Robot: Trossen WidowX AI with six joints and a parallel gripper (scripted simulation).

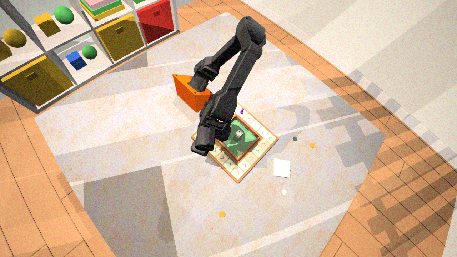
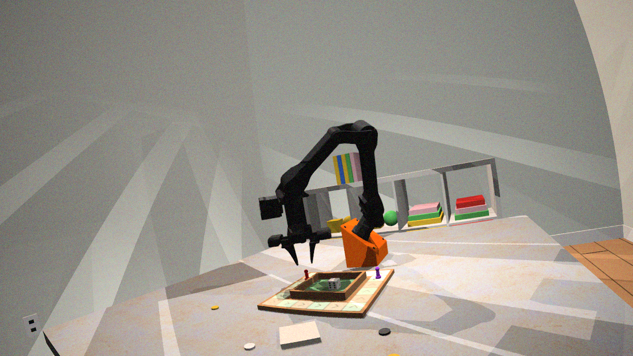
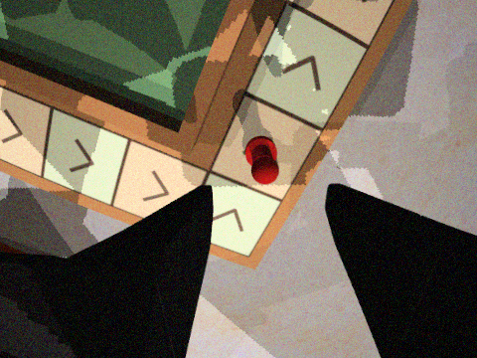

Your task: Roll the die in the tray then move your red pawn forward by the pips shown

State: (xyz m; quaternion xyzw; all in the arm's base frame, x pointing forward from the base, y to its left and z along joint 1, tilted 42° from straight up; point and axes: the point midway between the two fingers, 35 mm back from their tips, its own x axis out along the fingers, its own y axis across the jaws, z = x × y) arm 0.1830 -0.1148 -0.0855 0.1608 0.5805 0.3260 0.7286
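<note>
The red pawn is 4 cm below my gripper tip. From my gripper tip the other things lie so: white die (11 cm to the left, 9 cm ahead, 4 cm below); then purple pawn (22 cm to the left, 4 cm below, 3 cm ahead); then green tray (10 cm to the left, 8 cm ahead, 6 cm below).
</note>
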